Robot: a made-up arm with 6 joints. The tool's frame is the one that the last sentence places.
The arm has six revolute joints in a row. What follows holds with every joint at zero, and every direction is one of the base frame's. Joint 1 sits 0.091 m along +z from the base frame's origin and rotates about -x. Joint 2 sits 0.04 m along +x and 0.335 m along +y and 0.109 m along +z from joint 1 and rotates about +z. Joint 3 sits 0.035 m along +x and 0.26 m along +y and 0.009 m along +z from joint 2 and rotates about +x. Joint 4 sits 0.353 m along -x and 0.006 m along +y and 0.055 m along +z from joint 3 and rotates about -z. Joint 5 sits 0.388 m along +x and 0.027 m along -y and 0.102 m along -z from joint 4 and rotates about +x. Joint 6 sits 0.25 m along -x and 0.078 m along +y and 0.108 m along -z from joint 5 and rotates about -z. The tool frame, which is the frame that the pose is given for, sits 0.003 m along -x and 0.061 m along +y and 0.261 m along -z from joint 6; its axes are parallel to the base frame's.
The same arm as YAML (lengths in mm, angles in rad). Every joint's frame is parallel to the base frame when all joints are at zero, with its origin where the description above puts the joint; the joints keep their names.
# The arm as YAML. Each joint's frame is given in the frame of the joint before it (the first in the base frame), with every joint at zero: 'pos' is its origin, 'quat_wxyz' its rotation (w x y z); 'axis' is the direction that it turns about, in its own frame. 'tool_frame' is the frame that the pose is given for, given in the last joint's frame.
length_unit: mm
angle_unit: rad
joints:
  - joint: joint 1
    pos: [0.0, 0.0, 91.0]
    quat_wxyz: [1.0, 0.0, 0.0, 0.0]
    axis: "-x"
  - joint: joint 2
    pos: [40.0, 335.0, 109.0]
    quat_wxyz: [1.0, 0.0, 0.0, 0.0]
    axis: "+z"
  - joint: joint 3
    pos: [35.0, 260.0, 9.0]
    quat_wxyz: [1.0, 0.0, 0.0, 0.0]
    axis: "+x"
  - joint: joint 4
    pos: [-353.0, 6.0, 55.0]
    quat_wxyz: [1.0, 0.0, 0.0, 0.0]
    axis: "-z"
  - joint: joint 5
    pos: [388.0, -27.0, -102.0]
    quat_wxyz: [1.0, 0.0, 0.0, 0.0]
    axis: "+x"
  - joint: joint 6
    pos: [-250.0, 78.0, -108.0]
    quat_wxyz: [1.0, 0.0, 0.0, 0.0]
    axis: "-z"
tool_frame:
  pos: [-3.0, 61.0, -261.0]
  quat_wxyz: [1.0, 0.0, 0.0, 0.0]

